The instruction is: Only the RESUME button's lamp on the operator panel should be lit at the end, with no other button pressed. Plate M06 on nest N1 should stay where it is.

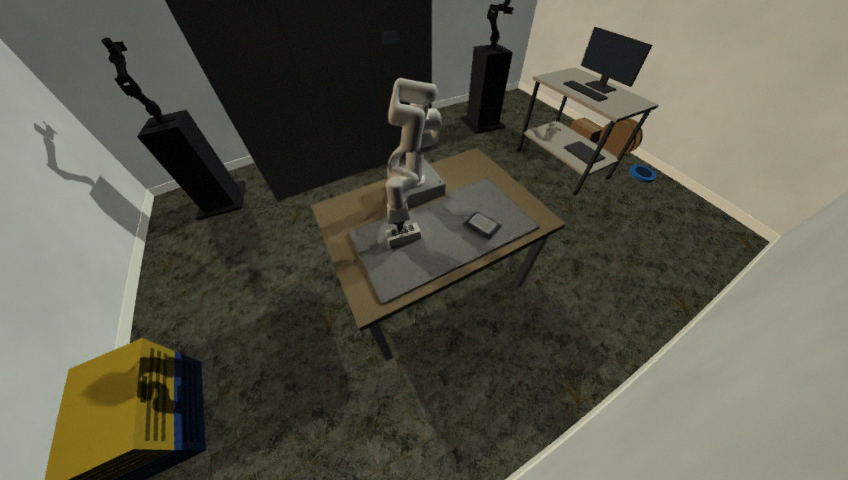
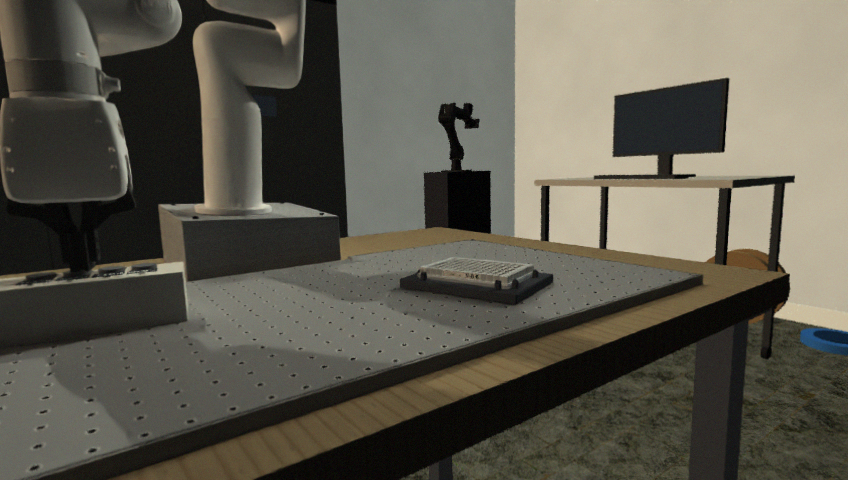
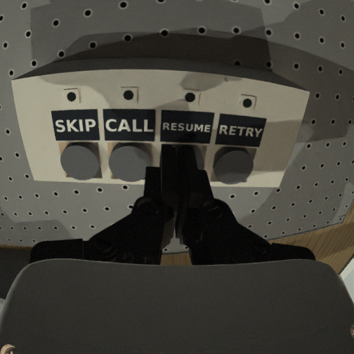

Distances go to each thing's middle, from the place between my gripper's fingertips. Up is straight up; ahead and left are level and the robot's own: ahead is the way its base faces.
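Retry button (image 3: 231, 165) 4 cm to the right of my hand. Plate M06 (image 2: 478, 272) 4 cm below my hand, 9 cm ahead of it and 43 cm to the left of it. Operator panel (image 2: 62, 307) 2 cm ahead of my hand, 1 cm to the left of it and 3 cm below it; call button (image 3: 127, 161) 2 cm to the left of my hand.
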